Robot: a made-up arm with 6 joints. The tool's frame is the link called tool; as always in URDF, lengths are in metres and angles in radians. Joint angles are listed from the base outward.
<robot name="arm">
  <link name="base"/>
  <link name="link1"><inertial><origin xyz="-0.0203 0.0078 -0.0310"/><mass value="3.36"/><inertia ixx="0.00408" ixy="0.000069" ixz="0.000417" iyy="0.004" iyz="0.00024" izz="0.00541"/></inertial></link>
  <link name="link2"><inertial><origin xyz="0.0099 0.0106 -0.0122"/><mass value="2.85"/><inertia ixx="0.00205" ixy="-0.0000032" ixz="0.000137" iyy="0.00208" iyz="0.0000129" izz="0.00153"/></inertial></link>
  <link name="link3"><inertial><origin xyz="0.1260 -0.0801 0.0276"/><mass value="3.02"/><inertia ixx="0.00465" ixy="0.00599" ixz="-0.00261" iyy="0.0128" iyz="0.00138" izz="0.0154"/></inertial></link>
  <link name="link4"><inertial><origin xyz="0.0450 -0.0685 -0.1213"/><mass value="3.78"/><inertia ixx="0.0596" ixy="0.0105" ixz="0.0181" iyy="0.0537" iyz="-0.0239" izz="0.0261"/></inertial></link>
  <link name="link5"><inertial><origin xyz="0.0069 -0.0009 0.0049"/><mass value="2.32"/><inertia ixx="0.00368" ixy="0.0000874" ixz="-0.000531" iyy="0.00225" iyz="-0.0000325" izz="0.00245"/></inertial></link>
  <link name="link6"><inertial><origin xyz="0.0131 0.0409 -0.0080"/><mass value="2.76"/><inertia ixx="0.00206" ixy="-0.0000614" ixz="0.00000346" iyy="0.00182" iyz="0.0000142" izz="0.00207"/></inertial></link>
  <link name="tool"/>
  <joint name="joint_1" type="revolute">
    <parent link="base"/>
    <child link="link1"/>
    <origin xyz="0.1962 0.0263 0.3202" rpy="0 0 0"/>
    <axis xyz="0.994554 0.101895 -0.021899"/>
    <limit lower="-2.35" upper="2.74"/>
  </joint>
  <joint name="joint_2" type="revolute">
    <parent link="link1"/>
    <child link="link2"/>
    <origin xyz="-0.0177 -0.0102 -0.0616" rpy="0 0 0"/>
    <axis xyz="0 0 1"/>
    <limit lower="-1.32" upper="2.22"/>
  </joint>
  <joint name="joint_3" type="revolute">
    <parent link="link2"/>
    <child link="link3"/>
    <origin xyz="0.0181 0.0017 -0.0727" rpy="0 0 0"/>
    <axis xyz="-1 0 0"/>
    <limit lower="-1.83" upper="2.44"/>
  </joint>
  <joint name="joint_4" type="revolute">
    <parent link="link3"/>
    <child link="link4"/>
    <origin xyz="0.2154 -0.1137 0.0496" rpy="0 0 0"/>
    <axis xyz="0 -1 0"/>
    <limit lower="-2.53" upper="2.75"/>
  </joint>
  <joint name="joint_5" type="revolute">
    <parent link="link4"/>
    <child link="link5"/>
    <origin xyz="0.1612 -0.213 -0.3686" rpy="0 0 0"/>
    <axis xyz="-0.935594 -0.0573 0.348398"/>
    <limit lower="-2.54" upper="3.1"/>
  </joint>
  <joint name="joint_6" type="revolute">
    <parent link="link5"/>
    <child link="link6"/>
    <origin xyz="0.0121 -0.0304 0.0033" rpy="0 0 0"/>
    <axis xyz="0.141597 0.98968 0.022"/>
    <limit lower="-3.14" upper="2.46"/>
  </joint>
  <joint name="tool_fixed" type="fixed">
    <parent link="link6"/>
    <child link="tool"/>
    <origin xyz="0.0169 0.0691 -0.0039" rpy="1.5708 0 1.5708"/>
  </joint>
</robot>
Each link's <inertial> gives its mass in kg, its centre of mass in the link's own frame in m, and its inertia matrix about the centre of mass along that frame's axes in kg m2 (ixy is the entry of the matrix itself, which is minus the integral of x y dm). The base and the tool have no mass. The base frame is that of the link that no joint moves.
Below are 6 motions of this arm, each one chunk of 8 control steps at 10 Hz.
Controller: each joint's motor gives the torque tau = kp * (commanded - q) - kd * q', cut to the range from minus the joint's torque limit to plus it. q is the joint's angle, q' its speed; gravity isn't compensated. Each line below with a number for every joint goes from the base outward.
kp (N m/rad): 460 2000 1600 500 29 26
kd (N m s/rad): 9.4 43 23 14 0.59 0.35
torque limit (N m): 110 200 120 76 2.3 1.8
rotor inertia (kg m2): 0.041 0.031 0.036 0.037 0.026 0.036
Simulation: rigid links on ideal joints. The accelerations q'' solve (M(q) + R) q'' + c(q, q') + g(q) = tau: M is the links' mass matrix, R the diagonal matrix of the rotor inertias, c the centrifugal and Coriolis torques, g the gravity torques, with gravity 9.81 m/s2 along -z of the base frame. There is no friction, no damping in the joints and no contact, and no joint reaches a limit. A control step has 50 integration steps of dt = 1/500 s. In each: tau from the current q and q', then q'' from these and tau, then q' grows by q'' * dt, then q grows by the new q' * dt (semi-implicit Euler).
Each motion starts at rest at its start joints. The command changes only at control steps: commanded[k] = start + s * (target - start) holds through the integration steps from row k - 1 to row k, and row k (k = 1, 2, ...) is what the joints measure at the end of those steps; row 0 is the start. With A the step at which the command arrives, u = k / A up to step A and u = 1 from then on. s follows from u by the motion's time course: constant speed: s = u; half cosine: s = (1 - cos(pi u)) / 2; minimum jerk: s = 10 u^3 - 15 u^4 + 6 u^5; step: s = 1 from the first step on.
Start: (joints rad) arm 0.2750 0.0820 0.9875 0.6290 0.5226 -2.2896
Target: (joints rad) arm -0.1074 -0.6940 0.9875 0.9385 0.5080 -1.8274
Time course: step
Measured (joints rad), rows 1 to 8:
1: -0.0071 -0.5404 0.9964 1.0129 0.7615 -1.9685
2: -0.2002 -0.9527 0.9598 0.7885 0.8481 -1.3867
3: -0.0063 -0.7507 0.9640 0.6474 0.4931 -1.1948
4: 0.3052 -0.6359 0.9922 0.9655 0.5827 -1.3853
5: 0.1766 -0.6956 0.9599 0.8769 0.6135 -1.9849
6: -0.0607 -0.7339 0.9689 0.8500 0.5146 -2.3597
7: -0.1136 -0.6730 0.9999 0.9747 0.4998 -2.3264
8: -0.0639 -0.6755 0.9913 0.9658 0.5183 -1.7911

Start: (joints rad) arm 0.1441 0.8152 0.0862 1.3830 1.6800 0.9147
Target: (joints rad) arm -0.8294 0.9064 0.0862 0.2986 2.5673 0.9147
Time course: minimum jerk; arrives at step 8
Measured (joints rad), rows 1 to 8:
1: 0.0949 0.8146 0.0678 1.3176 1.6999 0.9221
2: -0.0052 0.8305 0.0613 1.1938 1.7996 0.9263
3: -0.1675 0.8574 0.0584 1.0129 1.9627 0.9069
4: -0.3854 0.8843 0.0463 0.7561 2.1635 0.9074
5: -0.6028 0.8960 0.0442 0.5101 2.3591 0.9087
6: -0.7607 0.9015 0.0571 0.3470 2.5073 0.9118
7: -0.8201 0.9116 0.0669 0.2821 2.5626 0.9128
8: -0.8044 0.9218 0.0704 0.2910 2.5592 0.9067

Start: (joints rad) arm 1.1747 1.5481 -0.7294 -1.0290 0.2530 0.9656
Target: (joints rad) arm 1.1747 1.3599 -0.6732 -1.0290 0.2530 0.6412
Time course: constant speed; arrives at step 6
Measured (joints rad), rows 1 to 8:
1: 1.1058 1.5132 -0.7205 -1.0375 0.2547 0.8763
2: 1.0300 1.4790 -0.7055 -1.0807 0.2653 0.8444
3: 1.0367 1.4476 -0.6966 -1.0822 0.2635 0.7960
4: 1.0930 1.4181 -0.6900 -1.0520 0.2576 0.7229
5: 1.1155 1.3874 -0.6808 -1.0390 0.2547 0.6760
6: 1.0862 1.3547 -0.6694 -1.0530 0.2575 0.6224
7: 1.0552 1.3534 -0.6700 -1.0698 0.2634 0.6568
8: 1.0660 1.3538 -0.6703 -1.0664 0.2612 0.6470

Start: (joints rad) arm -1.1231 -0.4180 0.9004 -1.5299 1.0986 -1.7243
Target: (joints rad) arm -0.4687 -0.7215 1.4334 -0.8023 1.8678 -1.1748
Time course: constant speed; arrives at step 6
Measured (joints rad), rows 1 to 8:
1: -0.9779 -0.4753 0.9859 -1.4459 1.2970 -1.6043
2: -0.8666 -0.5201 1.0713 -1.3028 1.3918 -1.5103
3: -0.7534 -0.5698 1.1588 -1.1788 1.5189 -1.4299
4: -0.6470 -0.6200 1.2490 -1.0612 1.6504 -1.3312
5: -0.5346 -0.6689 1.3371 -0.9350 1.7710 -1.2457
6: -0.4183 -0.7177 1.4250 -0.8066 1.8964 -1.1515
7: -0.4010 -0.7203 1.4196 -0.8035 1.8380 -1.1924
8: -0.4236 -0.7239 1.4263 -0.8246 1.8682 -1.1915

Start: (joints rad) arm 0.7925 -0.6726 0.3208 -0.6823 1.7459 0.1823
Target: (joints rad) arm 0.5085 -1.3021 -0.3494 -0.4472 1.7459 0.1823
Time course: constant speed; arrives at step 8
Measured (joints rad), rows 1 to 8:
1: 0.7602 -0.7465 0.2254 -0.6120 1.7485 0.1817
2: 0.7423 -0.8247 0.1383 -0.5813 1.7425 0.1687
3: 0.7072 -0.9066 0.0577 -0.5675 1.7477 0.1837
4: 0.6639 -0.9821 -0.0285 -0.5286 1.7444 0.1759
5: 0.6190 -1.0598 -0.1116 -0.4957 1.7443 0.1754
6: 0.5828 -1.1384 -0.1961 -0.4683 1.7449 0.1799
7: 0.5532 -1.2167 -0.2821 -0.4423 1.7447 0.1755
8: 0.5199 -1.2953 -0.3665 -0.4175 1.7456 0.1790

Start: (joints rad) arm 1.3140 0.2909 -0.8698 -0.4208 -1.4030 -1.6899
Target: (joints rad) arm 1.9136 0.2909 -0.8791 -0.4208 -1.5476 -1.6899
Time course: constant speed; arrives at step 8
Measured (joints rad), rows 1 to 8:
1: 1.2977 0.2806 -0.8548 -0.4259 -1.4309 -1.6989
2: 1.3082 0.2744 -0.8434 -0.4331 -1.4427 -1.7126
3: 1.4096 0.2769 -0.8513 -0.4321 -1.4635 -1.7053
4: 1.5472 0.2827 -0.8652 -0.4254 -1.4809 -1.6946
5: 1.6403 0.2844 -0.8690 -0.4227 -1.4944 -1.6940
6: 1.6803 0.2811 -0.8623 -0.4258 -1.5096 -1.7000
7: 1.7206 0.2778 -0.8564 -0.4296 -1.5255 -1.7059
8: 1.8009 0.2784 -0.8591 -0.4296 -1.5431 -1.7044

